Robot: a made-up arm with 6 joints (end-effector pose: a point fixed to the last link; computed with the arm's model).
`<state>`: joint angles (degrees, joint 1 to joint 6).
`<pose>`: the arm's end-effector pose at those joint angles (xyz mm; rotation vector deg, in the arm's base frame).
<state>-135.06 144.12 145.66 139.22 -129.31 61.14</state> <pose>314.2 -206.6 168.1 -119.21 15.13 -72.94</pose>
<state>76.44 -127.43 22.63 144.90 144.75 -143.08</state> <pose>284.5 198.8 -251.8 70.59 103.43 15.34</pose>
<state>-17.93 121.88 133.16 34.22 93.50 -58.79</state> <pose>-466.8 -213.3 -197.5 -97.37 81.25 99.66</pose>
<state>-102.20 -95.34 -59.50 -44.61 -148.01 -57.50</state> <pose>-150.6 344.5 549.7 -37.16 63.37 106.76</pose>
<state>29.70 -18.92 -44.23 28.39 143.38 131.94</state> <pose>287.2 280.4 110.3 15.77 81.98 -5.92</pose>
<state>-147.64 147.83 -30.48 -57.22 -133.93 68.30</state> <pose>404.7 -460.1 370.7 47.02 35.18 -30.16</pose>
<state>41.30 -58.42 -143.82 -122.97 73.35 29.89</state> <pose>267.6 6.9 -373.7 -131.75 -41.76 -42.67</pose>
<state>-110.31 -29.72 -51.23 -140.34 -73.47 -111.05</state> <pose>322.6 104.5 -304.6 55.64 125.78 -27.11</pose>
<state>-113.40 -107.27 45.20 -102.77 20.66 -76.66</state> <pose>286.2 605.8 613.2 62.52 94.56 78.83</pose>
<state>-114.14 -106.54 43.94 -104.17 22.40 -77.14</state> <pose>308.0 603.2 589.3 63.40 94.22 75.00</pose>
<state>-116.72 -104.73 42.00 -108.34 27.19 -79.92</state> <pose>354.8 590.4 534.7 65.83 92.98 67.04</pose>
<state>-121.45 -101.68 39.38 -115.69 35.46 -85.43</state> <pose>414.5 557.9 455.5 68.14 89.68 55.64</pose>
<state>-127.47 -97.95 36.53 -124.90 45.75 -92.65</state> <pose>459.6 511.6 385.3 67.64 84.13 45.04</pose>
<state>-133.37 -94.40 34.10 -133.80 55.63 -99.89</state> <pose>477.5 474.6 348.0 64.30 78.15 39.10</pose>
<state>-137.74 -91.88 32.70 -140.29 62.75 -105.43</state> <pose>476.3 458.2 338.3 60.81 73.88 37.86</pose>
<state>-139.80 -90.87 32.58 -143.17 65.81 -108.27</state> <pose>471.3 454.8 340.2 59.56 72.11 38.76</pose>
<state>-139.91 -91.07 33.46 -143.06 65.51 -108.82</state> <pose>469.0 456.7 345.3 60.53 72.30 40.09</pose>
